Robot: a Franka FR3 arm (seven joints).
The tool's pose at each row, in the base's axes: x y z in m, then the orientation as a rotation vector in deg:
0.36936, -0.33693, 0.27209, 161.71, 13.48, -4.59
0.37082, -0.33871, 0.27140, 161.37, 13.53, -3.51
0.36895, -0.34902, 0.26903, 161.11, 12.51, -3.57
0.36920, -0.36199, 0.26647, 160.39, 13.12, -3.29
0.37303, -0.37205, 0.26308, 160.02, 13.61, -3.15
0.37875, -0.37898, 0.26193, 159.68, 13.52, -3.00
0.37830, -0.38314, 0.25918, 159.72, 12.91, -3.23
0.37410, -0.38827, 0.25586, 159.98, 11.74, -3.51
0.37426, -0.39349, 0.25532, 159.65, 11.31, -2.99
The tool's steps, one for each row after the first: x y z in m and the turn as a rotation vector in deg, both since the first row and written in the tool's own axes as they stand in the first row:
0.00122, 0.00172, 0.00116, -0.42, 0.71, 0.07
-0.00201, 0.01038, 0.00663, -0.73, 0.53, 0.76
-0.00354, 0.02184, 0.01304, -1.43, 0.73, 0.35
-0.00103, 0.03093, 0.01924, -1.79, 0.85, 0.01
0.00363, 0.03807, 0.02229, -2.14, 0.91, 0.08
0.00277, 0.04109, 0.02619, -2.11, 0.69, 0.48
-0.00188, 0.04420, 0.03105, -1.89, 0.39, 1.27
-0.00248, 0.04897, 0.03316, -2.28, 0.67, 1.62

